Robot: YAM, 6 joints.
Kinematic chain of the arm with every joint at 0, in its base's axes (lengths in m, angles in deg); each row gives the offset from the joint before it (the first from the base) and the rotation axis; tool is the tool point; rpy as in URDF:
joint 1: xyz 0 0 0.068 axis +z
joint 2: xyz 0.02 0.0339 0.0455 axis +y
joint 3: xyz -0.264 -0.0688 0 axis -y
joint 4: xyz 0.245 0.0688 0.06 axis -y
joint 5: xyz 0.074 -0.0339 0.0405 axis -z
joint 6: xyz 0.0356 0 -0.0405 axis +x
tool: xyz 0 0 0 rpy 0 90 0
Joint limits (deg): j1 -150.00..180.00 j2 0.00..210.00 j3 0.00..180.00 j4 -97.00..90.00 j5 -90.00..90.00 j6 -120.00..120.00
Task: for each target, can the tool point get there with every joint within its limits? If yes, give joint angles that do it. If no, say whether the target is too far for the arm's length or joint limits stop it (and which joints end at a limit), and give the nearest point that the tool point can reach.
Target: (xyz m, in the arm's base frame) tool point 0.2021 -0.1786 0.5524
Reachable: yes | joints 131.22 25.44 103.83 39.99 74.55 48.95
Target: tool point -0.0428 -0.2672 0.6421
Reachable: yes | joints 79.05 44.72 132.94 29.50 14.19 39.95
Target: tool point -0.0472 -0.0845 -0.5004
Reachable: no: joint limits stop it (at a limit: joint 2) | nearest point -0.0682 -0.1221 -0.3636 | short by 0.143 m
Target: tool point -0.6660 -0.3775 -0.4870
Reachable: no: too far | nearest point -0.4478 -0.2579 -0.2615 | short by 0.336 m
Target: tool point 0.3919 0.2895 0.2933
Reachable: yes | joints 38.71 116.32 97.06 0.98 32.60 -11.99
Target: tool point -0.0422 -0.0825 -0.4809
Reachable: no: joint limits stop it (at a limit: joint 2) | nearest point -0.0606 -0.1184 -0.3614 | short by 0.126 m
